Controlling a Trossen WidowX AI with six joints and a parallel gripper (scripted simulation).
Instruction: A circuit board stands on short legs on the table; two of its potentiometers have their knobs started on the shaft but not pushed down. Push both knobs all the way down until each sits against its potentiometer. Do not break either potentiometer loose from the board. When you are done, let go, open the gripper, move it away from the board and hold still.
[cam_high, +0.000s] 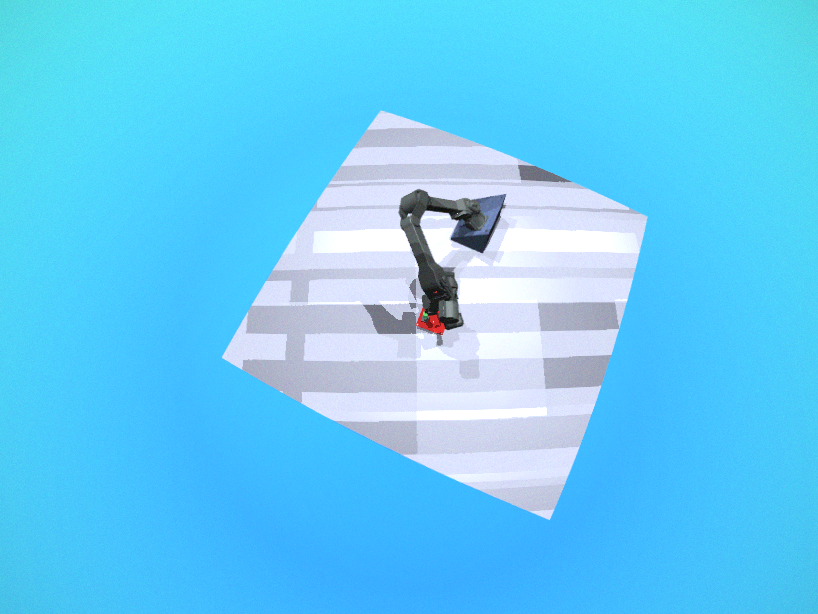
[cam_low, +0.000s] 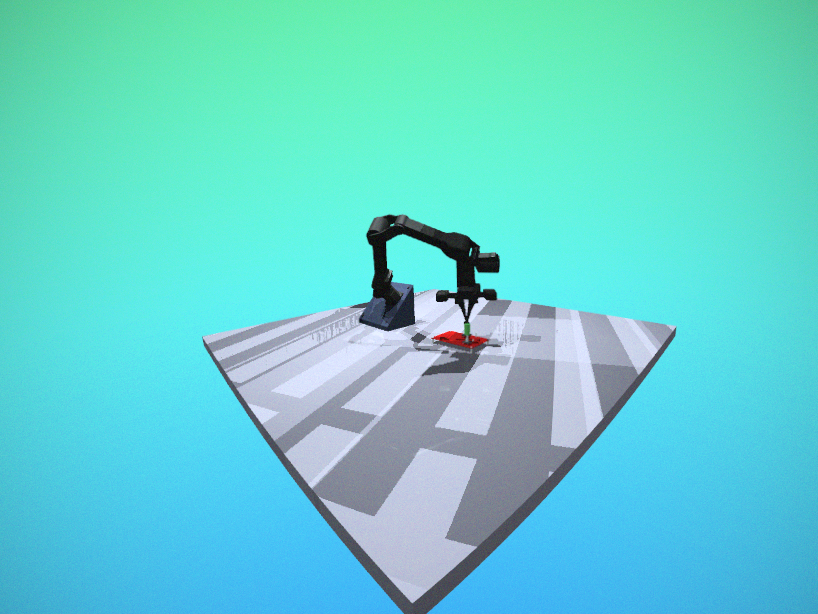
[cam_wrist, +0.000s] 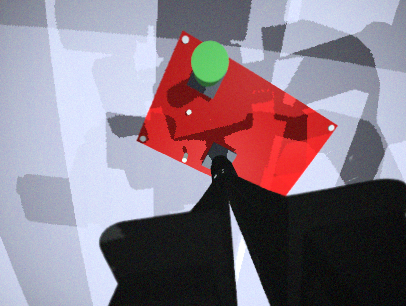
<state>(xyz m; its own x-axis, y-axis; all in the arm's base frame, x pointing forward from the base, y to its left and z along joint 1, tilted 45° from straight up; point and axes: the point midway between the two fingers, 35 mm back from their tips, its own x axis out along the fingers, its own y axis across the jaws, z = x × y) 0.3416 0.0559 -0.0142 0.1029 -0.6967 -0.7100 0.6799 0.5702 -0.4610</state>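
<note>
The potentiometer lies 2 cm below my gripper tip. From my gripper tip the other things lie so: green knob 5 cm ahead, 5 cm to the right, 1 cm below.
</note>
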